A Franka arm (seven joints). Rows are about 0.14 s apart.
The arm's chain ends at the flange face. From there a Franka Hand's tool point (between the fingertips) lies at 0.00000 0.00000 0.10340 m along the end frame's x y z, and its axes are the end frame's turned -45 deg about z.
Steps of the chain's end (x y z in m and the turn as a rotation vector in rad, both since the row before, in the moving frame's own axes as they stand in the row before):
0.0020, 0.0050, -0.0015, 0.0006, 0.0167, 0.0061
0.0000, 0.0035, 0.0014, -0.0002, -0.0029, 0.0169
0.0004, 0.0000, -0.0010, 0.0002, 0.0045, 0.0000
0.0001, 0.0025, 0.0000, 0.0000, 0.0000, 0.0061
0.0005, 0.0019, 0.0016, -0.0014, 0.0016, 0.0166
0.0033, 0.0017, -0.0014, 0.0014, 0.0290, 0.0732
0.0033, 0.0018, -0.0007, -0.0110, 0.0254, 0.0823
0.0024, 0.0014, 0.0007, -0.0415, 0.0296, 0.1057
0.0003, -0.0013, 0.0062, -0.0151, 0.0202, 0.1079
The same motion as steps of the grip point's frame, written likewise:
-0.0009, 0.0061, -0.0015, -0.0114, 0.0122, 0.0061
-0.0027, 0.0023, 0.0014, 0.0019, -0.0022, 0.0169
0.0006, 0.0006, -0.0010, -0.0030, 0.0033, 0.0000
-0.0017, 0.0018, 0.0000, 0.0000, 0.0000, 0.0061
-0.0010, 0.0019, 0.0016, -0.0021, 0.0001, 0.0166
0.0033, 0.0056, -0.0014, -0.0195, 0.0215, 0.0732
0.0020, 0.0063, -0.0007, -0.0257, 0.0102, 0.0823
-0.0004, 0.0078, 0.0006, -0.0503, -0.0084, 0.1057
0.0014, 0.0019, 0.0062, -0.0250, 0.0036, 0.1079

